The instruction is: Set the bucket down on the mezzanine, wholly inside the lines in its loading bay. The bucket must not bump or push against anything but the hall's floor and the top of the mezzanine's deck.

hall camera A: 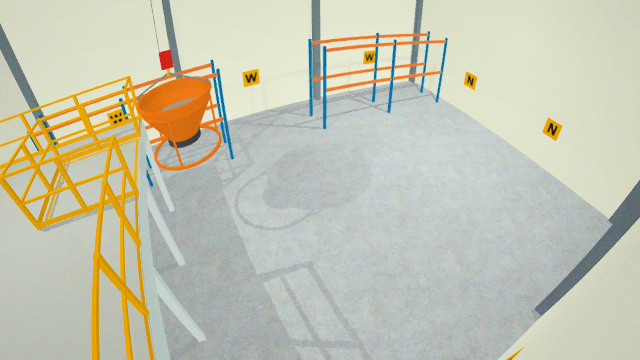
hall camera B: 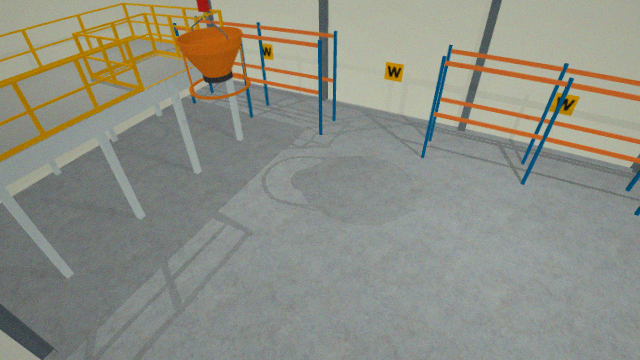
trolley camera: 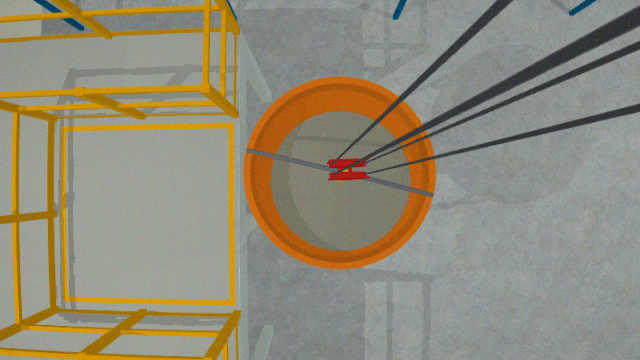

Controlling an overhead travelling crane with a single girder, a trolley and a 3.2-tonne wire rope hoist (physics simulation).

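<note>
The orange bucket hangs upright in the air on two grey sling legs, off the mezzanine's open side. My hook, under the red block, holds the slings. The mezzanine has a loading bay outlined by yellow lines. In the trolley camera view the bucket is right of these lines, its rim's left side close to the deck edge. I cannot tell exactly how high its orange foot ring is relative to the deck top.
Yellow railings stand on the deck at both sides and behind the bay. A blue and orange rack stands beyond the bucket by the W wall. Another rack stands farther along.
</note>
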